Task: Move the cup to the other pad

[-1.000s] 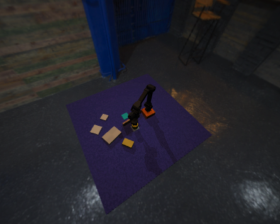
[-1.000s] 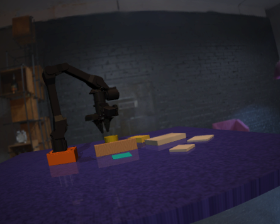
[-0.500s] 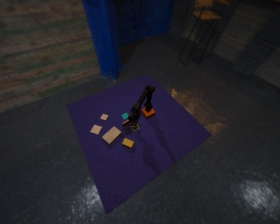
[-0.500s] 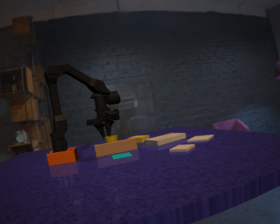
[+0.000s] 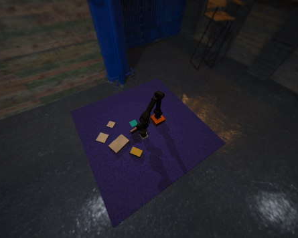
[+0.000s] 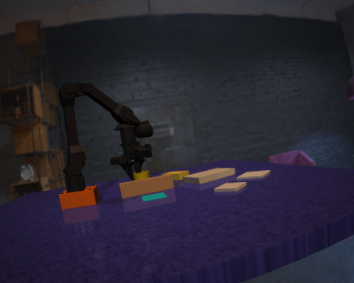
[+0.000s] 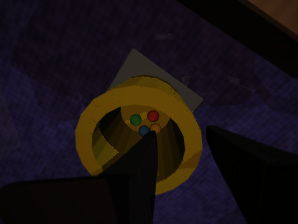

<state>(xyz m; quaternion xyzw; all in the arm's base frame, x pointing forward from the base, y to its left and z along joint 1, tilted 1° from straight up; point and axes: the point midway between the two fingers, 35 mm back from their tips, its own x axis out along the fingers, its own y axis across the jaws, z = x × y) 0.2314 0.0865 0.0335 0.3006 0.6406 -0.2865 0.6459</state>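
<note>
Right now the grey pad is 60 mm below my gripper tip, 20 mm to the left of it and 20 mm ahead of it. The rest, counted from my gripper tip: wooden bar: 80 mm to the right, 30 mm below, 30 mm ahead; then teal pad: 180 mm to the right, 60 mm below, 40 mm ahead.
</note>
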